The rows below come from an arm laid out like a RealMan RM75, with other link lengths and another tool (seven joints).
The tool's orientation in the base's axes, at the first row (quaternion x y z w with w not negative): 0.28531 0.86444 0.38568 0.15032
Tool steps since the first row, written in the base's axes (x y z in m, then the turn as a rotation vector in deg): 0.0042 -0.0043 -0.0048 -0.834 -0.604 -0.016; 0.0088 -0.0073 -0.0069 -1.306 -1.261 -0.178; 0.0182 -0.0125 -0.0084 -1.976 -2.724 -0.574; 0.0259 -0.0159 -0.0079 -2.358 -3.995 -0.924; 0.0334 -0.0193 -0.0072 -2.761 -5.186 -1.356; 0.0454 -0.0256 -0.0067 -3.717 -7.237 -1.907; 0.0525 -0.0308 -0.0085 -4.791 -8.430 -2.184; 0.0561 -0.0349 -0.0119 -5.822 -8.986 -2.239; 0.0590 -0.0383 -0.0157 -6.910 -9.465 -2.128; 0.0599 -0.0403 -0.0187 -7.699 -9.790 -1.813; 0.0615 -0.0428 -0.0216 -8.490 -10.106 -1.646; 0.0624 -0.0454 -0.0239 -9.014 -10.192 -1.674
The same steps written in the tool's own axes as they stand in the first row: -0.0058 -0.0043 0.0027 0.293 -0.653 -0.741; -0.0111 -0.0058 0.0045 0.273 -1.307 -1.242; -0.0217 -0.0062 0.0070 -0.072 -2.648 -2.154; -0.0299 -0.0048 0.0084 -0.529 -3.741 -2.846; -0.0379 -0.0032 0.0095 -0.919 -4.861 -3.447; -0.0513 -0.0017 0.0113 -1.389 -6.743 -4.735; -0.0600 -0.0032 0.0129 -1.254 -8.001 -5.762; -0.0652 -0.0066 0.0145 -0.774 -8.731 -6.544; -0.0694 -0.0102 0.0164 -0.209 -9.317 -7.417; -0.0712 -0.0132 0.0176 0.206 -9.553 -8.192; -0.0739 -0.0161 0.0188 0.633 -9.896 -8.865; -0.0761 -0.0189 0.0193 0.997 -10.162 -9.148
